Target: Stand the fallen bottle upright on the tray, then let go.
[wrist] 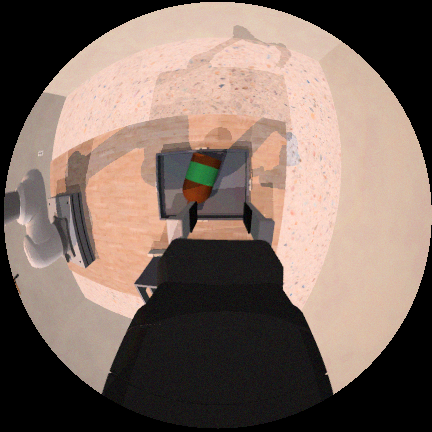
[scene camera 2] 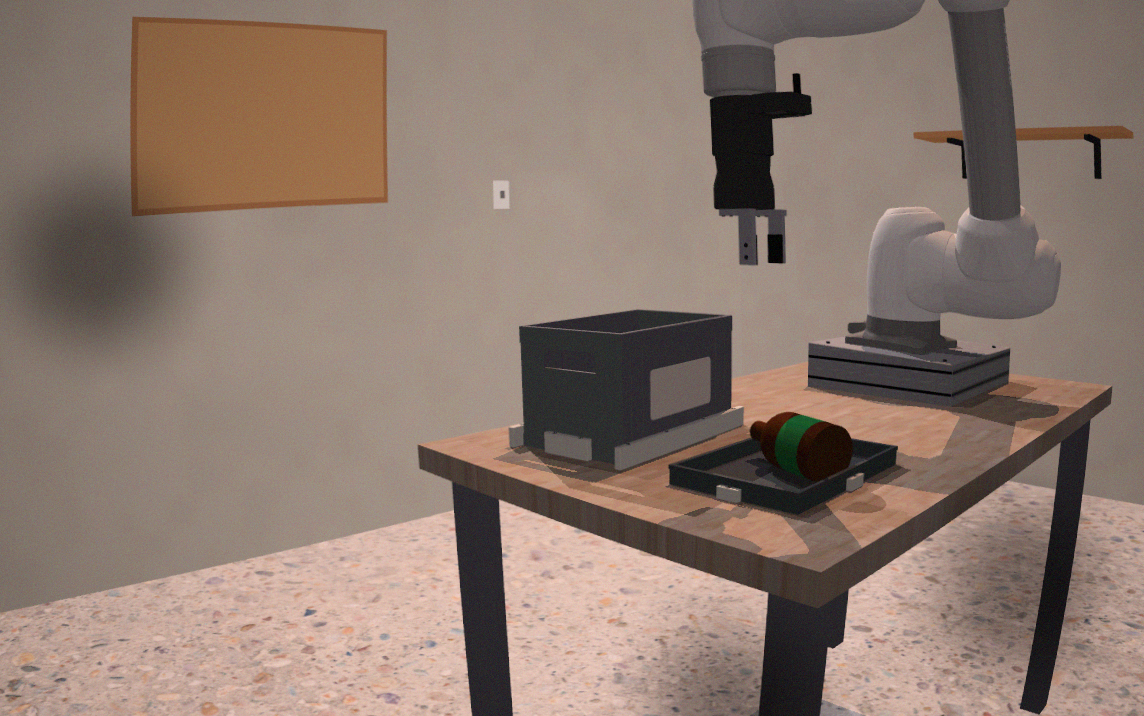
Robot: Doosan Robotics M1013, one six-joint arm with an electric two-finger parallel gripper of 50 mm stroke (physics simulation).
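Frame: origin at the arm's base, x ahead, y left, z up, level; metres.
Seen in the pictures: gripper, between the fingertips: (wrist: 219,211) (scene camera 2: 763,264); arm's base, origin of its link: (wrist: 62,235) (scene camera 2: 902,344).
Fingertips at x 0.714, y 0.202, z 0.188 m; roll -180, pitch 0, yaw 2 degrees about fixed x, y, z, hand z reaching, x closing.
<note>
Pixels of each thing's top centre, then the offset from my fingertips to it. Level surfaces: height alone.
- brown bottle, centre of its top: (scene camera 2: 793,413) (wrist: 195,186) dy +0.005, dx -0.057, dz -0.189 m
- dark tray, centre of its top: (scene camera 2: 789,455) (wrist: 200,184) dy +0.005, dx -0.052, dz -0.242 m
- tall dark crate, centre of its top: (scene camera 2: 630,320) (wrist: 190,311) dy -0.297, dx -0.056, dz -0.093 m
- wooden table, height of its surface: dz -0.268 m
A brown bottle (scene camera 2: 822,449) (wrist: 198,190) with a green band lies on its side on the dark tray (scene camera 2: 797,503) (wrist: 159,192). In the scene view its neck points left and back, toward the crate, and its base faces the front right. In the wrist view its base is at the top, and its neck end is at the bottom, close beside the left finger; the neck itself does not show clearly there. My gripper (scene camera 2: 762,249) (wrist: 219,211) points straight down, open and empty, high above the table and well above the bottle.
A tall dark crate (scene camera 2: 573,396) (wrist: 146,272) stands beside the tray, inside low light-grey rails (scene camera 2: 683,437). Small pale clips (scene camera 2: 728,493) sit at the tray's edges. The robot's base block (scene camera 2: 877,374) (wrist: 75,230) stands at the far end of the wooden table (scene camera 2: 624,498) (wrist: 115,215).
</note>
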